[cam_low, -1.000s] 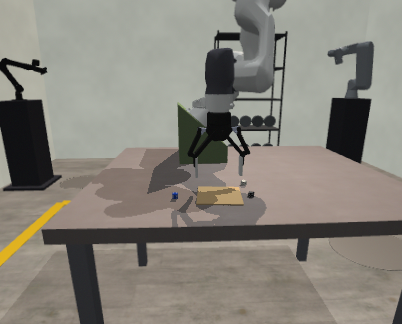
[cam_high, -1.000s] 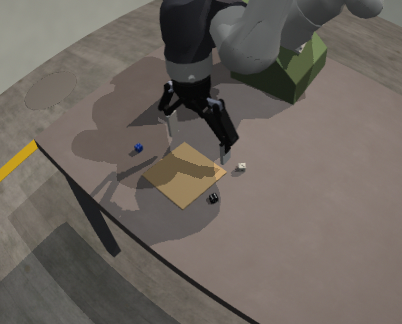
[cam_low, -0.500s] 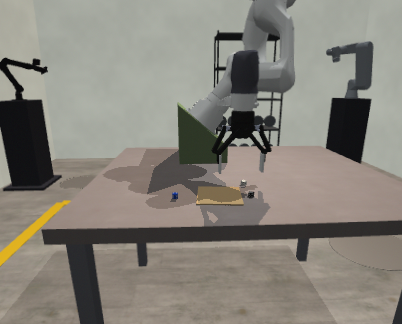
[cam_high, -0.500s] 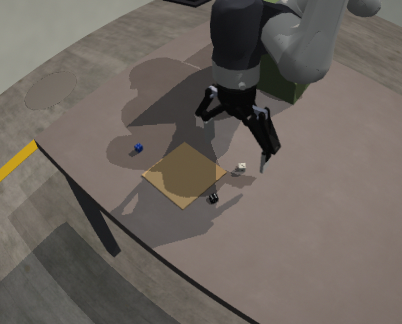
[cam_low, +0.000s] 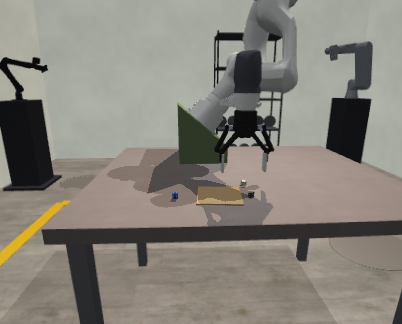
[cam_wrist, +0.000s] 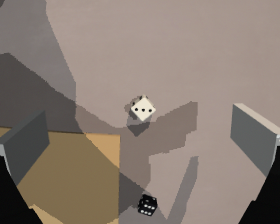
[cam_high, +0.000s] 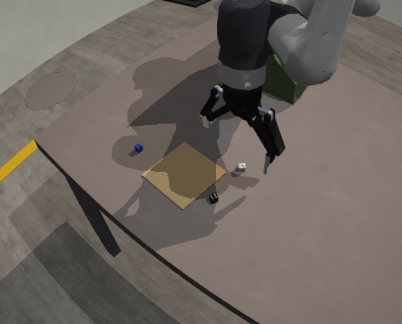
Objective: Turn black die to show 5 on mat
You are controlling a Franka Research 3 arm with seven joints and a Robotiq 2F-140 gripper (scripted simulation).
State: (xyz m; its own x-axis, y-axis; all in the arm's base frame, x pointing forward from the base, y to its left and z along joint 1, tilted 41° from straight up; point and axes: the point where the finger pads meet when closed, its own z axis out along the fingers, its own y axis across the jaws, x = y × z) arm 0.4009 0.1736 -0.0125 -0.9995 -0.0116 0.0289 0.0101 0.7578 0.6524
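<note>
My hand is 5 cm above the white die. The rest, counted from my hand: blue die: 10 cm ahead, 24 cm to the right, 5 cm below; then tan mat: 9 cm ahead, 10 cm to the right, 6 cm below; then black die: 11 cm ahead, 5 cm below.
</note>
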